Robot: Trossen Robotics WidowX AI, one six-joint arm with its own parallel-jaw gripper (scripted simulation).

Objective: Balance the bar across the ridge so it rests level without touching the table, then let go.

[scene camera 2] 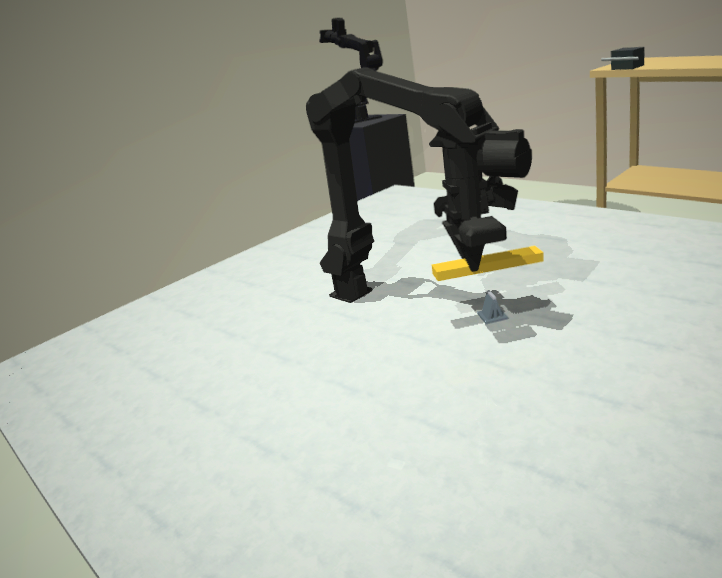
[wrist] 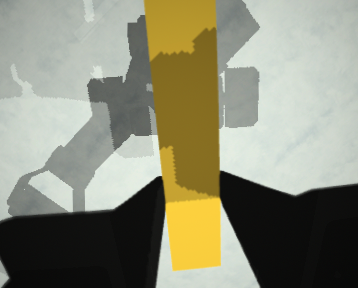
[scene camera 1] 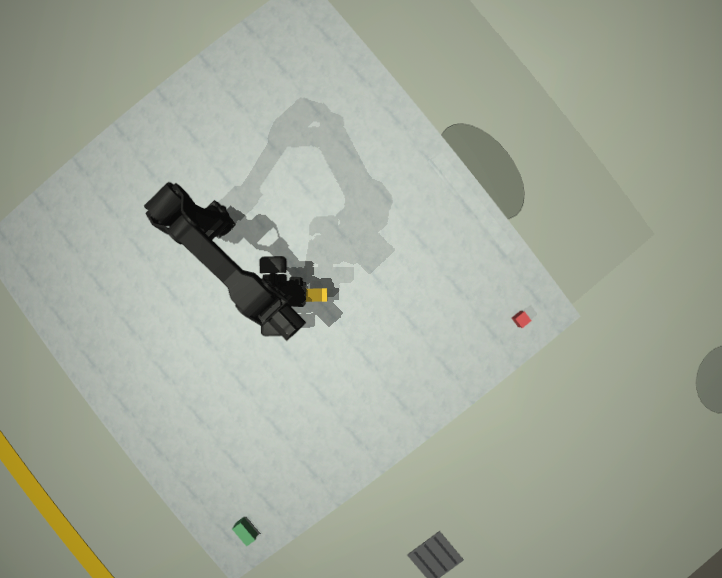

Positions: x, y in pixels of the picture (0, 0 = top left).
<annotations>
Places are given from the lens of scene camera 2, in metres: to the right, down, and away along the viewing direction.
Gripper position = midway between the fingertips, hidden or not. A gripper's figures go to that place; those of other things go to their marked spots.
my gripper (scene camera 2: 471, 267): 0.18, -0.04, 0.94
yellow bar (scene camera 2: 458, 268): 0.16, -0.03, 0.92
</annotations>
